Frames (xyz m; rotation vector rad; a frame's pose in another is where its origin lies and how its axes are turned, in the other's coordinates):
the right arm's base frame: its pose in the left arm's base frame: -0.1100 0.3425 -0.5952 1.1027 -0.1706 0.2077
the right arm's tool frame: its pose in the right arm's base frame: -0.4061 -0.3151 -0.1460 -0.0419 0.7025 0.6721
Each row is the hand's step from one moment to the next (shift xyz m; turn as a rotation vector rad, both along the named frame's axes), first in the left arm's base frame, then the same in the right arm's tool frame.
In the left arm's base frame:
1: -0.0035 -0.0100 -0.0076 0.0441 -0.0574 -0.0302
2: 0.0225 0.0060 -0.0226 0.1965 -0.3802 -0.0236
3: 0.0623 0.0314 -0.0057 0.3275 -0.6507 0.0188
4: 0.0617 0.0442 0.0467 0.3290 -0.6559 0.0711
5: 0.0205 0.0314 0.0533 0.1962 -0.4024 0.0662
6: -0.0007 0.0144 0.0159 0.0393 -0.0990 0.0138
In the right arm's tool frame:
1: -0.0125 -0.0034 -0.0016 -0.0396 -0.0604 0.0305
2: 0.0067 -0.0306 -0.0083 -0.2420 -0.2165 0.2798
3: 0.0508 -0.0473 0.0089 -0.3974 -0.3267 0.5161
4: 0.0794 -0.0124 0.0384 -0.3829 -0.2959 0.5562
5: 0.0535 0.0217 0.0303 -0.2295 -0.1631 0.3543
6: 0.0173 0.0124 0.0031 -0.0611 -0.0348 0.0812

